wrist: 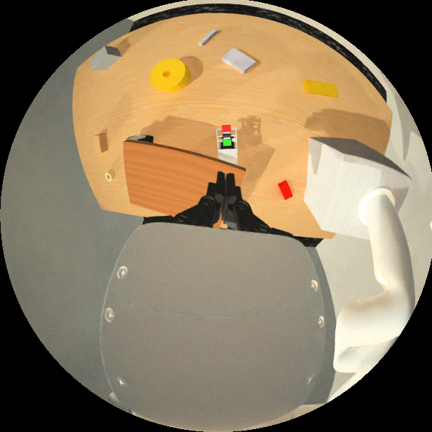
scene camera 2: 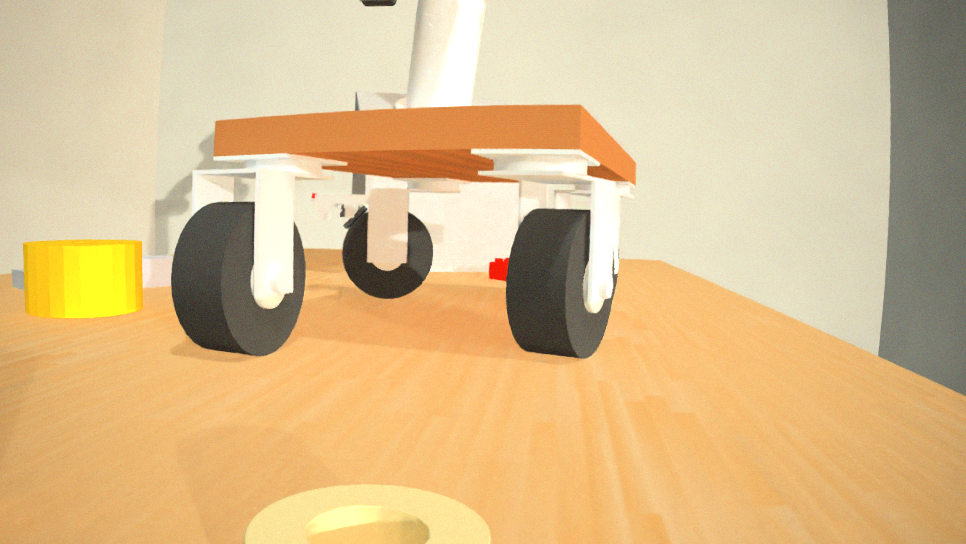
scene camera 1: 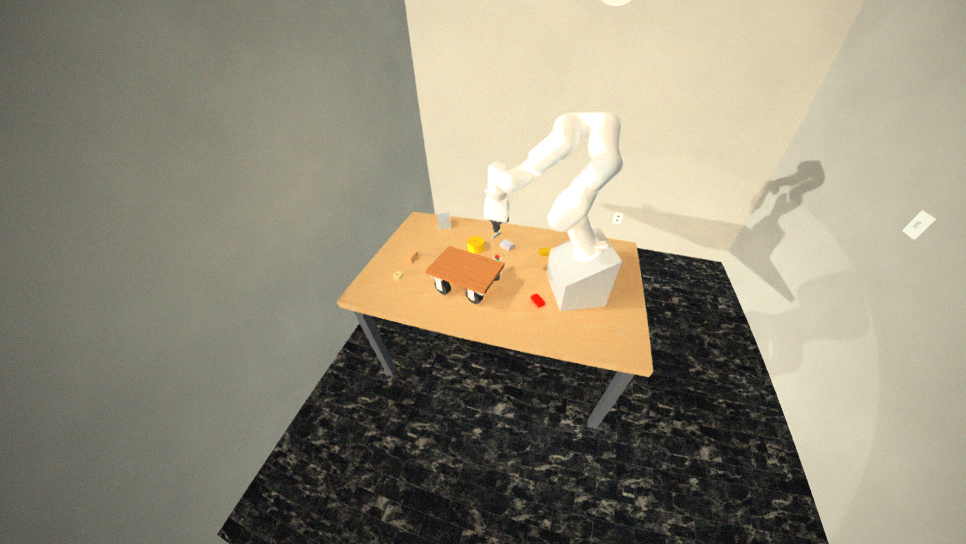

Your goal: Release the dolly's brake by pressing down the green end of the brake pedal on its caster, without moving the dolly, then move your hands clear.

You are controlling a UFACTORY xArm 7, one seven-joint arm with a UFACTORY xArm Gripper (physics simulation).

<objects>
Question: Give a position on a light grey block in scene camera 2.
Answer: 156,270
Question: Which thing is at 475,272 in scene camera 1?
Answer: A dolly.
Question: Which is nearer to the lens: the dolly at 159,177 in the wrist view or the yellow cylinder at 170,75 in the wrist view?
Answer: The dolly.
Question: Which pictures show the dolly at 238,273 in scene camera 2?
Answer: The wrist view, scene camera 2 and scene camera 1: all of them.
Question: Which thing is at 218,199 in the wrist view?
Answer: The gripper.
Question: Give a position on a yellow cylinder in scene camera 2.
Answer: At 63,278
</objects>
